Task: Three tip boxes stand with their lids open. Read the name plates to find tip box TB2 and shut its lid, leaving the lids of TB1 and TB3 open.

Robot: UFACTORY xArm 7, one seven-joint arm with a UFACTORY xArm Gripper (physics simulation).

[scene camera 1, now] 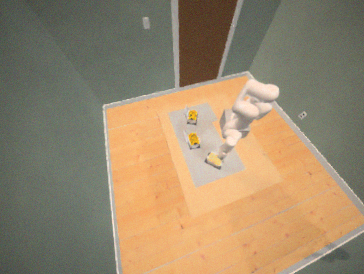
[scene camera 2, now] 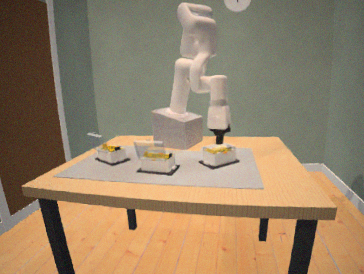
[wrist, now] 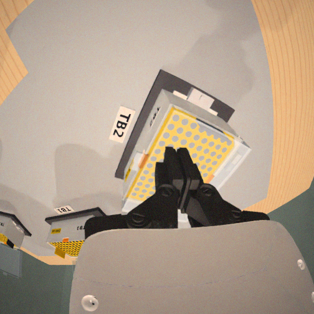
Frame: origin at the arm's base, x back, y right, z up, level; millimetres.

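Seen in the pictures: gripper, fingertip midpoint: (scene camera 1: 219, 157) (scene camera 2: 219, 144); arm's base, link origin: (scene camera 2: 176, 113).
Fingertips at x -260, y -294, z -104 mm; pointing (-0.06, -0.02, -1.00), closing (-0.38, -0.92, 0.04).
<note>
Offsets run from my fingertips to a thing's top centre. "spot": to the spot under its first point. Level surfaces: height alone.
Tip box TB2 @[dx -22, dy +6, dz +0 mm] (scene camera 1: 214, 160) (scene camera 2: 219, 156) (wrist: 200, 134) has its name plate (wrist: 121, 124) beside it. Its clear lid (wrist: 242, 151) appears down over the yellow rack; whether it is fully latched cannot be told. My gripper (scene camera 1: 222, 155) (scene camera 2: 220, 142) (wrist: 172, 161) is shut and empty, close to TB2 on the robot-base side; contact cannot be told. The middle box, TB1 @[dx -159, dy +232, dz -11 mm] (scene camera 1: 194, 140) (scene camera 2: 158, 163) (wrist: 71, 232), has its lid @[spot: dx -254, dy +221, dz +49 mm] (scene camera 2: 150, 146) standing open. The third box @[dx -99, dy +507, dz -11 mm] (scene camera 1: 192, 117) (scene camera 2: 112, 154) (wrist: 11, 230) has its lid (scene camera 2: 94, 135) (wrist: 10, 262) open; its plate is unreadable.
The boxes stand on a grey mat @[dz -77 mm] (scene camera 1: 201, 179) (scene camera 2: 200, 178) (wrist: 75, 100) on the wooden table @[dz -80 mm] (scene camera 1: 200, 201) (scene camera 2: 175, 199). The robot's base block (scene camera 2: 177, 129) stands at the back of the table. TB1 and the third box stand in a row to one side of TB2.
</note>
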